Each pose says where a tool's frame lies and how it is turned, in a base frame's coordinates. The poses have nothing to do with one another.
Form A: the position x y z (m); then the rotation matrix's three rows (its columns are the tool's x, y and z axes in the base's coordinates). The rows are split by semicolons.
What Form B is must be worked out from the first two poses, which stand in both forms.
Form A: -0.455 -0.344 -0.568; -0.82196 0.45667 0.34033; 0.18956 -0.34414 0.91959; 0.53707 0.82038 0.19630
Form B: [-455 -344 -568 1.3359 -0.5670 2.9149]
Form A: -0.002 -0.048 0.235; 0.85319 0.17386 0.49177; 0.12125 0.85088 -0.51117; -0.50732 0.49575 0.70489
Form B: [-2 -48 235 0.6129 0.5321 0.1412]
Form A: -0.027 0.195 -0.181; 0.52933 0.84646 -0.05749; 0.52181 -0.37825 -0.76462; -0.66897 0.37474 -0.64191
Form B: [-27 195 -181 2.6132 0.7328 0.7782]
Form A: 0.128 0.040 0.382; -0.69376 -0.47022 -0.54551; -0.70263 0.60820 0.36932; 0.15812 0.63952 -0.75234
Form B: [128 40 382 2.4371 -0.1588 -2.3498]
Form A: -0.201 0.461 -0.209; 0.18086 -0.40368 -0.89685; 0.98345 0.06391 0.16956; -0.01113 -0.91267 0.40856
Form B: [-201 461 -209 -1.1499 0.0111 1.3889]
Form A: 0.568 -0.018 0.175; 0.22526 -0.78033 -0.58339; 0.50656 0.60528 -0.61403; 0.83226 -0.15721 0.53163
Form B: [568 -18 175 -0.2875 -0.9832 1.1524]
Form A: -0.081 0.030 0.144; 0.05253 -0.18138 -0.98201; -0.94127 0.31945 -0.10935; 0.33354 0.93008 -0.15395
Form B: [-81 30 144 1.7348 -0.3401 -1.5150]
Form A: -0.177 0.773 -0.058; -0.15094 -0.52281 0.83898; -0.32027 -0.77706 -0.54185; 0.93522 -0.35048 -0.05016
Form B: [-177 773 -58 -1.7129 -1.2089 -2.0112]
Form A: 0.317 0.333 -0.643; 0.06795 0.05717 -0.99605; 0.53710 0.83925 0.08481; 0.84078 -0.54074 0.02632
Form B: [317 333 -643 -1.5222 -0.9987 1.4450]
